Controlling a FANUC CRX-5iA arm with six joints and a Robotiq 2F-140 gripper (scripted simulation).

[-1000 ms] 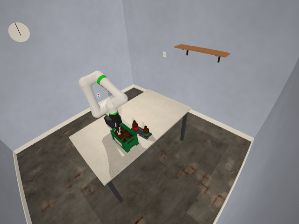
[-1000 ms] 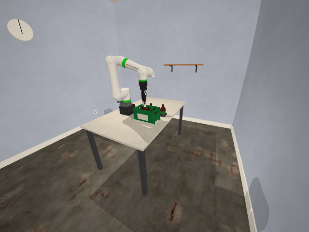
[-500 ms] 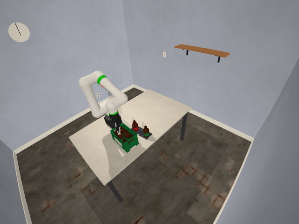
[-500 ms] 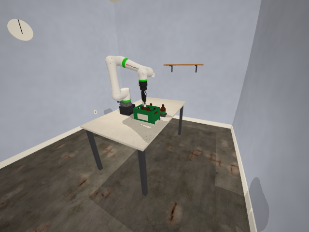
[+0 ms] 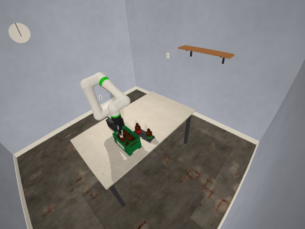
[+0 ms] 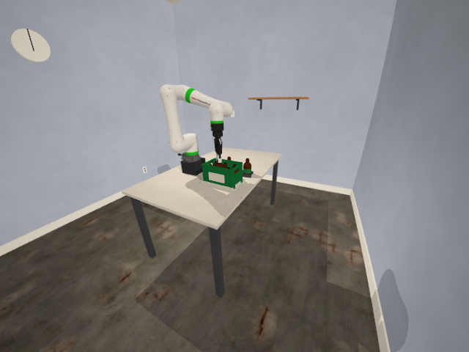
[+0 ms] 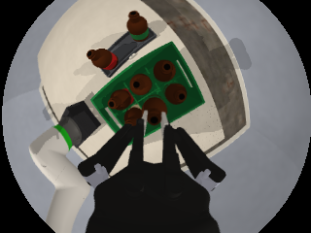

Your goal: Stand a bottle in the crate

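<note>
Right now the green crate is 40 mm to the left of my hand and 150 mm below it. Round my hand: dark tray 270 mm to the left, 220 mm below.
</note>
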